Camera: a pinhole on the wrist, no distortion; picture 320 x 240 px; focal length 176.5 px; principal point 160.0 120.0 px. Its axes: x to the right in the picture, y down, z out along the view. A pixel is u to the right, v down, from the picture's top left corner.
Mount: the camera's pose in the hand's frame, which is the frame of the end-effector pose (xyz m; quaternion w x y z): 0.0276 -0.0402 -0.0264 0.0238 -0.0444 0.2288 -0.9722
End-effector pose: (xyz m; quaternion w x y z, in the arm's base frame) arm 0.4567 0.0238 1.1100 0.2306 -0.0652 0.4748 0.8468
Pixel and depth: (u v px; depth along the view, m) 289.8 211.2 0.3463
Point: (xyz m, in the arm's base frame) 0.8143 0.3110 1.0047
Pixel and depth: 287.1 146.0 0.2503
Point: 0.6783 0.2307 1.1047
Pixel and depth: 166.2 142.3 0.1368
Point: 0.4866 0.1610 1.0554
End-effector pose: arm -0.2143 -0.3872 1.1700 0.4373 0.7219 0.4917 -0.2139
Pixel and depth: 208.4 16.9 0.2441
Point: -0.2135 -0.6126 1.0367
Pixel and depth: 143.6 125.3 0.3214
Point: -0.3155 -0.5289 0.8914
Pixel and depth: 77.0 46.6 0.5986
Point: -0.0465 -0.6935 0.5634
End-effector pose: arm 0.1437 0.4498 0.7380 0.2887 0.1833 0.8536 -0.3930
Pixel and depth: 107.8 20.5 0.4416
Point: 0.1561 0.0997 0.3712
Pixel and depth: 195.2 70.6 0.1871
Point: 0.1537 0.2719 0.6905
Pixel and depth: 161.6 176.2 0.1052
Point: 0.0700 0.3394 0.7524
